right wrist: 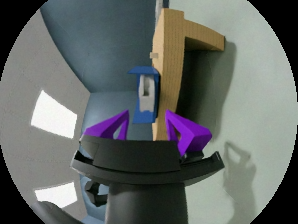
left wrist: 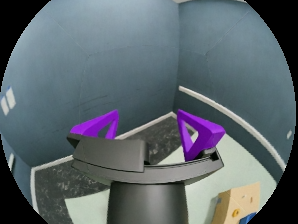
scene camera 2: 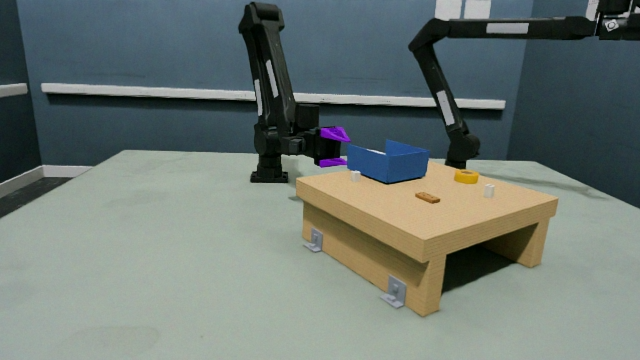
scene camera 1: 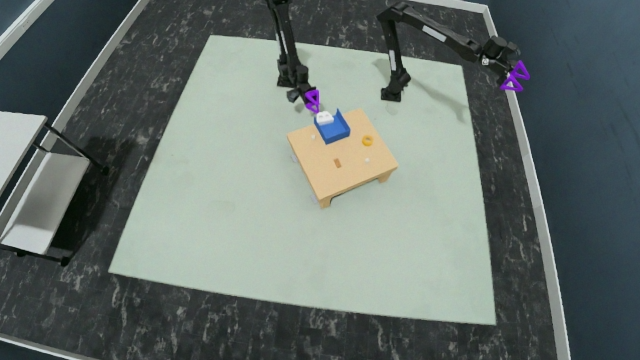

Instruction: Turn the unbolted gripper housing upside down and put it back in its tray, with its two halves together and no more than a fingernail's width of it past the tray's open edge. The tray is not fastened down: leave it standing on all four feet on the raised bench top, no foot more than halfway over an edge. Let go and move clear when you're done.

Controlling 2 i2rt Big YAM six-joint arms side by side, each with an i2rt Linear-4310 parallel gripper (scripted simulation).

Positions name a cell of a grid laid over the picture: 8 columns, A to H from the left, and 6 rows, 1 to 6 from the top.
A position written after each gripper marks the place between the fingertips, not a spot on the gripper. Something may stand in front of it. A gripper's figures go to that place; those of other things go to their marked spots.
The right gripper (right wrist: D4) is 13 cm from the lens. A blue tray (right wrist: D4): 24 cm from the lens.
